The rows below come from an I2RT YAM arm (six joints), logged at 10 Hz.
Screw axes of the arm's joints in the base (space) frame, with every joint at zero. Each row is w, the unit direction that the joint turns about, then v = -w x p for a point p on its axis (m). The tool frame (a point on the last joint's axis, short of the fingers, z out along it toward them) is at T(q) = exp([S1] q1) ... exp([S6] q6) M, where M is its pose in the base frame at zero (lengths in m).
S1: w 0 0 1 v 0 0 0
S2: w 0 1 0 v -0.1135 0 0.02
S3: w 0 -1 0 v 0.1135 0 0.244
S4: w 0 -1 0 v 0.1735 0 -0.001
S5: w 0 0 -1 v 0 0.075 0
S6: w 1 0 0 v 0 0.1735 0
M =
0 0 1 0.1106
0 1 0 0
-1 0 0 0.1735
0 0 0 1
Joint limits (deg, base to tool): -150..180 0..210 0..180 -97..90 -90..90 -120..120
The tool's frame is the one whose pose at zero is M.
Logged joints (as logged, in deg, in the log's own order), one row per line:
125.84, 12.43, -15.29, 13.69, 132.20, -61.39
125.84, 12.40, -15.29, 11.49, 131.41, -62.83
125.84, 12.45, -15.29, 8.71, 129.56, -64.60
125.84, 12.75, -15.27, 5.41, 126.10, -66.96
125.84, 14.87, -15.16, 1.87, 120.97, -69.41
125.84, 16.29, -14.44, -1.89, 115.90, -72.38
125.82, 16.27, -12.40, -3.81, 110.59, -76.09
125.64, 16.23, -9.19, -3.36, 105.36, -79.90
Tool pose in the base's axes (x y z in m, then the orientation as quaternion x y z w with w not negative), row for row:
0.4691, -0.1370, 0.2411, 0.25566, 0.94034, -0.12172, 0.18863
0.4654, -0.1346, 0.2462, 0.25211, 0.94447, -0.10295, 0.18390
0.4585, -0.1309, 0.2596, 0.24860, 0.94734, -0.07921, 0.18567
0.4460, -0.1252, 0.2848, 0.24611, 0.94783, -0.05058, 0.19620
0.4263, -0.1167, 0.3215, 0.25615, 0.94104, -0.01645, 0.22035
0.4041, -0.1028, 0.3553, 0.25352, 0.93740, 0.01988, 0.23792
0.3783, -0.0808, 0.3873, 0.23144, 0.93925, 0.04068, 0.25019
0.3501, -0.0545, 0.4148, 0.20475, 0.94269, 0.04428, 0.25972
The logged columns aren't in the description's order. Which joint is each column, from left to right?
Columns, left to right: q3, q6, q1, q5, q2, q4.
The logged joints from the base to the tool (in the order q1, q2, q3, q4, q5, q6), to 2 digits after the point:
-15.29, 132.20, 125.84, -61.39, 13.69, 12.43
-15.29, 131.41, 125.84, -62.83, 11.49, 12.40
-15.29, 129.56, 125.84, -64.60, 8.71, 12.45
-15.27, 126.10, 125.84, -66.96, 5.41, 12.75
-15.16, 120.97, 125.84, -69.41, 1.87, 14.87
-14.44, 115.90, 125.84, -72.38, -1.89, 16.29
-12.40, 110.59, 125.82, -76.09, -3.81, 16.27
-9.19, 105.36, 125.64, -79.90, -3.36, 16.23

